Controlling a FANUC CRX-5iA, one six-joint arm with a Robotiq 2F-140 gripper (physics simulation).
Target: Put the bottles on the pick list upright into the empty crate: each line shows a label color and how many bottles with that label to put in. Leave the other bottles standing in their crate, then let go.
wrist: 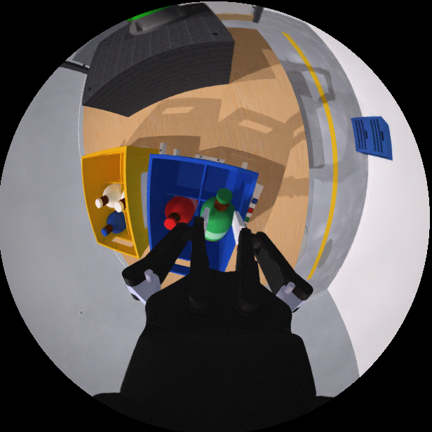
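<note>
A blue divided crate [227, 262] holds a red bottle [180, 209] and a green bottle [218, 217], both upright in separate compartments. A yellow crate [136, 200] to its left holds two white-capped bottles [112, 195] and a blue bottle [116, 223]. My gripper [220, 216] is partly open, with its fingertips on either side of the green bottle's body and not closed on it. The lower part of the green bottle is hidden. A white pick list [257, 195] with small blue, red and green marks lies right of the blue crate; its writing is too small to read.
A large dark grey block [165, 65] stands on the wooden table [255, 100] beyond the crates. A yellow line [334, 160] runs along the grey floor to the right, and a blue panel [372, 137] is farther right.
</note>
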